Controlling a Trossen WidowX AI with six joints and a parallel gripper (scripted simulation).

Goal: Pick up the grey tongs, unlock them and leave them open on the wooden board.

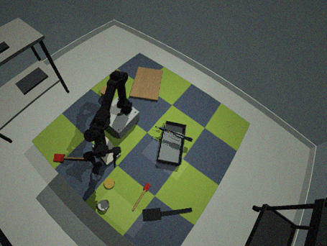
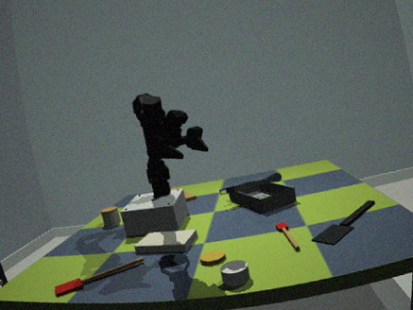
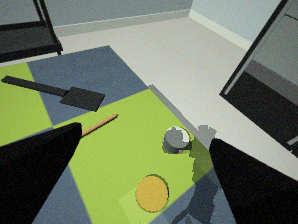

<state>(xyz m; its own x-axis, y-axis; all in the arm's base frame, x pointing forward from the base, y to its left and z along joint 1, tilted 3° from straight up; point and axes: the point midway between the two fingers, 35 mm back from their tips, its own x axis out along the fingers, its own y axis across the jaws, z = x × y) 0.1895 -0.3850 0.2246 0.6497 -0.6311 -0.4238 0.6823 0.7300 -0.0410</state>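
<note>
My gripper tip is now 190 mm short of the grey roasting tin, 430 mm to the right of it and 260 mm above it. Round my gripper tip: white cylinder (50 mm ahead, 180 mm to the right, 270 mm below); white slab (170 mm behind, 120 mm to the left, 280 mm below); tan disc (10 mm behind, 50 mm to the right, 280 mm below).
</note>
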